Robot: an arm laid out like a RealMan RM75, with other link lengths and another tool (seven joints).
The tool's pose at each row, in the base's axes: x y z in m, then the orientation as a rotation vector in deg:
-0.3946 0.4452 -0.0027 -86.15 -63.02 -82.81
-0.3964 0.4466 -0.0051 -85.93 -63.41 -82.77
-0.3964 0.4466 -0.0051 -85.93 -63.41 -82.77
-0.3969 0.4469 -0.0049 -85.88 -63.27 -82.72
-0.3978 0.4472 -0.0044 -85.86 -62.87 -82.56
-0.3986 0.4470 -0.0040 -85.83 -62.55 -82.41
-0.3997 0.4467 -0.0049 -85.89 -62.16 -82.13
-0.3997 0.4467 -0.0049 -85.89 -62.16 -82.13
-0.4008 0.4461 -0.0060 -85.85 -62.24 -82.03
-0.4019 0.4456 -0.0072 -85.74 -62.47 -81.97
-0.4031 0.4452 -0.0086 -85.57 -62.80 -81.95
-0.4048 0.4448 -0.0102 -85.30 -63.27 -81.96
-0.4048 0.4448 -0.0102 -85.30 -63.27 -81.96
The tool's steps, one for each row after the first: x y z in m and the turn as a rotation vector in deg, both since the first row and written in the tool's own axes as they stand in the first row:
-0.0023 -0.0023 0.0009 0.24 -0.04 -0.25
-0.0023 -0.0023 0.0009 0.24 -0.04 -0.25
-0.0020 -0.0028 0.0010 0.27 0.04 -0.13
-0.0015 -0.0037 0.0009 0.29 0.19 0.22
-0.0011 -0.0044 0.0004 0.32 0.32 0.52
-0.0020 -0.0054 -0.0002 0.36 0.38 0.94
-0.0020 -0.0054 -0.0002 0.36 0.38 0.94
-0.0031 -0.0063 -0.0010 0.47 0.34 0.94
-0.0044 -0.0072 -0.0018 0.62 0.30 0.81
-0.0058 -0.0082 -0.0025 0.81 0.25 0.59
-0.0074 -0.0097 -0.0033 1.08 0.22 0.26
-0.0074 -0.0097 -0.0033 1.08 0.22 0.26

